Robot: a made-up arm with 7 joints. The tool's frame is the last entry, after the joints.
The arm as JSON. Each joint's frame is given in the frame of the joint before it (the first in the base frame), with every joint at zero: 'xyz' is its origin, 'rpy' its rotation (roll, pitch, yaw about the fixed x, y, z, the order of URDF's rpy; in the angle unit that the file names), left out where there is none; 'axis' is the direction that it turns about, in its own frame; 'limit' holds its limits. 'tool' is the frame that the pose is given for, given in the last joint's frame.
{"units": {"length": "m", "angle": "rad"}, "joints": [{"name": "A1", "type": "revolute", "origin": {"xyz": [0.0, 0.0, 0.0], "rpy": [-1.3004, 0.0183, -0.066]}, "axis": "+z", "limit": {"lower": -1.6, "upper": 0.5}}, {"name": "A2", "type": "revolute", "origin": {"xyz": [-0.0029, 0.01, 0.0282], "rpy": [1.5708, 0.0, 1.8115]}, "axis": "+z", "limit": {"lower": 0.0, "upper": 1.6}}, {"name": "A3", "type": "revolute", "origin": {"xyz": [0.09, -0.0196, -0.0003], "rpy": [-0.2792, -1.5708, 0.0]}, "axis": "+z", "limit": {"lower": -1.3, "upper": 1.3}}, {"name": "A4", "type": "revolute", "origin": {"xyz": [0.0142, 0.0, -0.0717], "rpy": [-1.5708, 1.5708, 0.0]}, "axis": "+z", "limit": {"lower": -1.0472, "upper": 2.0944}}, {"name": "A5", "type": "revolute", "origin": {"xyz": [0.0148, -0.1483, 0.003], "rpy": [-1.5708, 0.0, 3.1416]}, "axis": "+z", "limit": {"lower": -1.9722, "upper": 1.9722}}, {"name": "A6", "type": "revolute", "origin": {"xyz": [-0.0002, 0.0, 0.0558], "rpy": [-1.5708, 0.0, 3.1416]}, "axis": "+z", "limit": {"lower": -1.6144, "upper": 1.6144}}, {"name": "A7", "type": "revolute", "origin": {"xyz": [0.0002, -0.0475, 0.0], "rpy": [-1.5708, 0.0, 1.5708]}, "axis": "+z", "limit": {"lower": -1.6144, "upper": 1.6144}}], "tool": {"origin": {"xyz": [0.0, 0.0, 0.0], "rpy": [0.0, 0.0, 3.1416]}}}
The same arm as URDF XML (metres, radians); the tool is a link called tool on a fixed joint. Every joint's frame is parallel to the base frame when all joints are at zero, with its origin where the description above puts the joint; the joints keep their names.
<robot name="arm">
<joint name="A1" type="revolute"><parent link="base_link"/><child link="link1"/><origin xyz="0 0 0" rpy="0 0 0"/><axis xyz="0.068403 0.961235 0.26711"/><limit lower="-1.6" upper="0.5"/></joint>
<joint name="A2" type="revolute"><parent link="link1"/><child link="link2"/><origin xyz="-0.001 0.03 -0.0021" rpy="0 0 0"/><axis xyz="0.968889 -0.0002 -0.247497"/><limit lower="0" upper="1.6"/></joint>
<joint name="A3" type="revolute"><parent link="link2"/><child link="link3"/><origin xyz="-0.023 0.006 -0.089" rpy="0 0 0"/><axis xyz="0.247497 -0.0001 0.968889"/><limit lower="-1.3" upper="1.3"/></joint>
<joint name="A4" type="revolute"><parent link="link3"/><child link="link4"/><origin xyz="-0.004 0 -0.073" rpy="0 0 0"/><axis xyz="0.0002 1 0.0001"/><limit lower="-1.0472" upper="2.0944"/></joint>
<joint name="A5" type="revolute"><parent link="link4"/><child link="link5"/><origin xyz="0.14 0.003 -0.051" rpy="0 0 0"/><axis xyz="0.968889 -0.0002 -0.247497"/><limit lower="-1.9722" upper="1.9722"/></joint>
<joint name="A6" type="revolute"><parent link="link5"/><child link="link6"/><origin xyz="0.054 0 -0.014" rpy="0 0 0"/><axis xyz="0.0002 1 0.0001"/><limit lower="-1.6144" upper="1.6144"/></joint>
<joint name="A7" type="revolute"><parent link="link6"/><child link="link7"/><origin xyz="0.046 0 -0.0119" rpy="0 0 0"/><axis xyz="0.247497 -0.0001 0.968889"/><limit lower="-1.6144" upper="1.6144"/></joint>
<joint name="tool_joint" type="fixed"><parent link="link7"/><child link="tool"/><origin xyz="0 0 0" rpy="0.0001 0.2501 -0.0002"/></joint>
<link name="base_link"/>
<link name="link1"/>
<link name="link2"/>
<link name="link3"/>
<link name="link4"/>
<link name="link5"/>
<link name="link6"/>
<link name="link7"/>
<link name="tool"/>
</robot>

